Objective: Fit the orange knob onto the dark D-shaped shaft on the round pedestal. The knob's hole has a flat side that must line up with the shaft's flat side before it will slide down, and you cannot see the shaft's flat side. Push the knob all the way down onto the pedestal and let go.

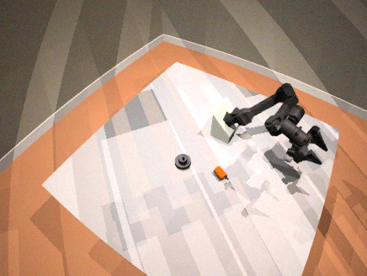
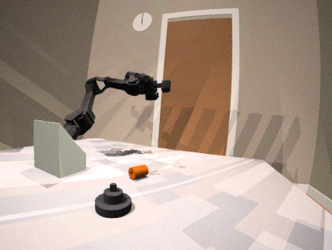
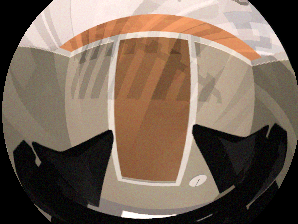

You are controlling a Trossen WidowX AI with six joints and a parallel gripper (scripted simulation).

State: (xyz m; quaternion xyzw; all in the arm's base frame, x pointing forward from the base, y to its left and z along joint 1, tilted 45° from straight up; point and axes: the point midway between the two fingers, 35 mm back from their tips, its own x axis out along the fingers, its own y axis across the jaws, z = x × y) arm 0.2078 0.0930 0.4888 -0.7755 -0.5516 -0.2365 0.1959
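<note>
The orange knob is 30 mm ahead of my gripper tip, 370 mm to the right of it and 340 mm below it. The rest, counted from my gripper tip: pedestal (40 mm ahead, 570 mm to the right, 330 mm below).
</note>
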